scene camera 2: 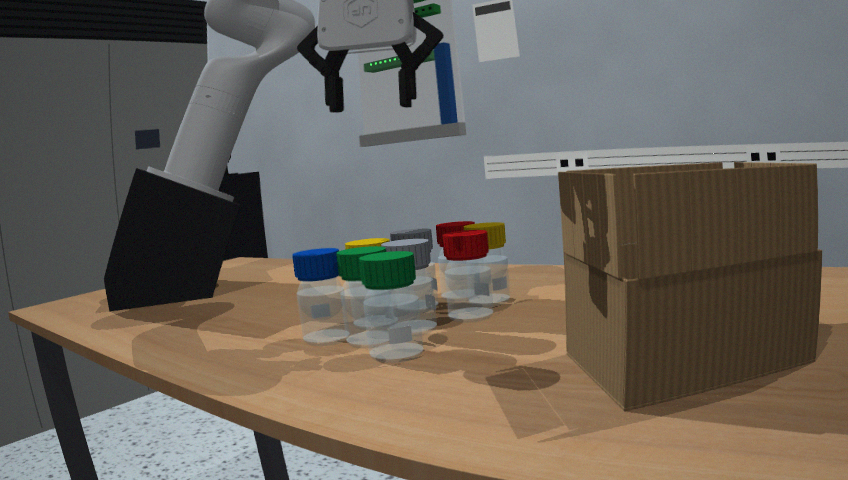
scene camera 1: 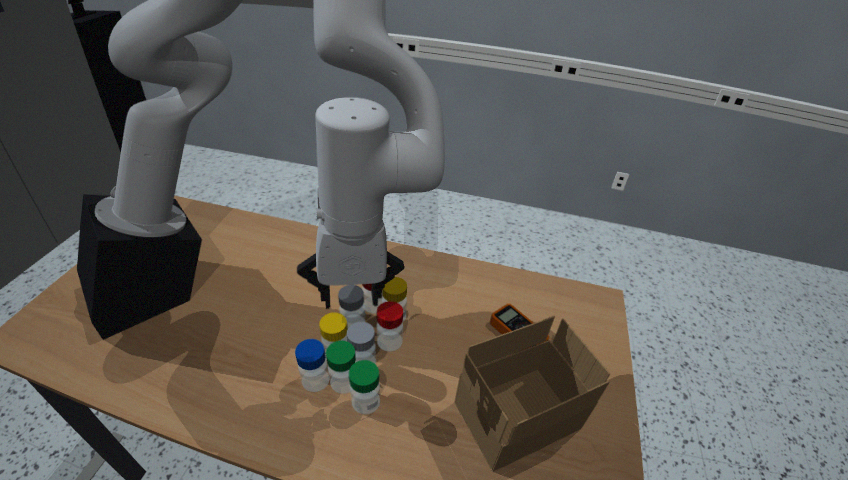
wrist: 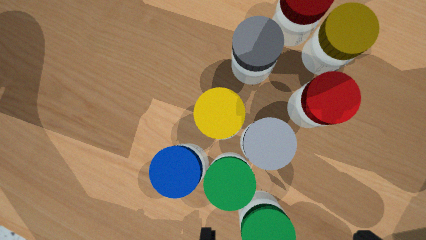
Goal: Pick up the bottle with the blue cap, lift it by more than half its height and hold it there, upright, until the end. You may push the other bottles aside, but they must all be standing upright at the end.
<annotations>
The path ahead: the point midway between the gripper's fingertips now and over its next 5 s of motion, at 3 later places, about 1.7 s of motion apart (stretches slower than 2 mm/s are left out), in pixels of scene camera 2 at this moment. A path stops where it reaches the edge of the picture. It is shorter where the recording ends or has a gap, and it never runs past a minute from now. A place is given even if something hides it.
My gripper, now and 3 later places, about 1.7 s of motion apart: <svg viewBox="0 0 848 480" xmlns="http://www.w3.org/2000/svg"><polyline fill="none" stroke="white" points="370,109 413,57 327,99 286,139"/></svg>
</annotations>
